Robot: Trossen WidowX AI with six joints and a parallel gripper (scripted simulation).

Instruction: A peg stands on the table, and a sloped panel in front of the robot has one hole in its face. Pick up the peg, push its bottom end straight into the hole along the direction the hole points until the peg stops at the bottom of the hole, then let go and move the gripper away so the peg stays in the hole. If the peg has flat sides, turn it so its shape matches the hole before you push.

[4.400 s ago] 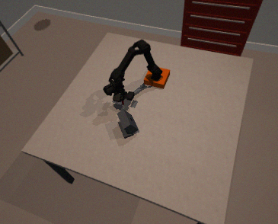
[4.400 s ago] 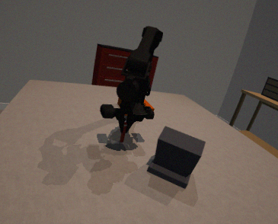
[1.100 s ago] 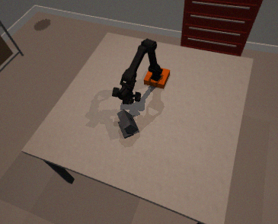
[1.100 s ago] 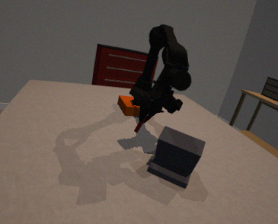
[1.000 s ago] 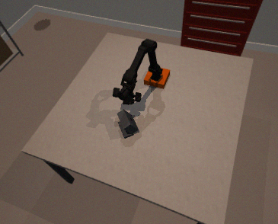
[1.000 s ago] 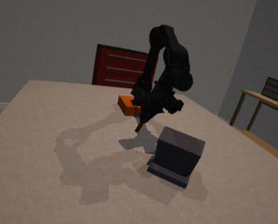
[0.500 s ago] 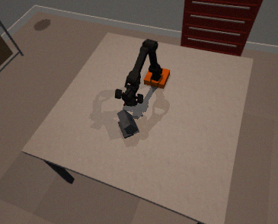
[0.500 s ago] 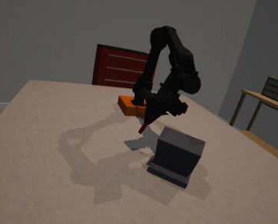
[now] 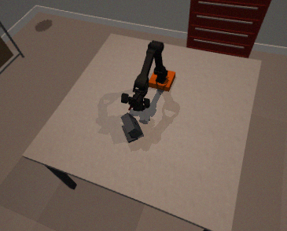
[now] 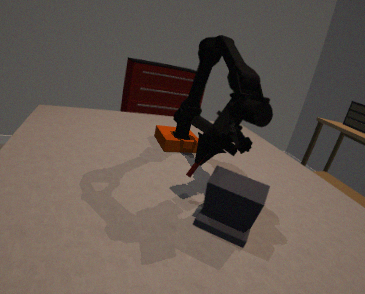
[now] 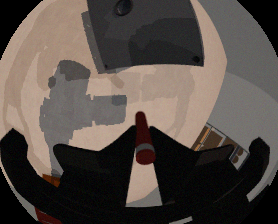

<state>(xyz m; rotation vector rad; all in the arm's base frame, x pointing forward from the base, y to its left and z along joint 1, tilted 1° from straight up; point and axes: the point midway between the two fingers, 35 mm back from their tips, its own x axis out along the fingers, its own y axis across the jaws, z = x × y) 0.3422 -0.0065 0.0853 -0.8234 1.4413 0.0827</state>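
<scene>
My gripper tip is 11 cm short of the panel, 8 cm to the right of it and 2 cm above it. Round my gripper tip: red peg: 1 cm to the left, 1 cm above.
</scene>
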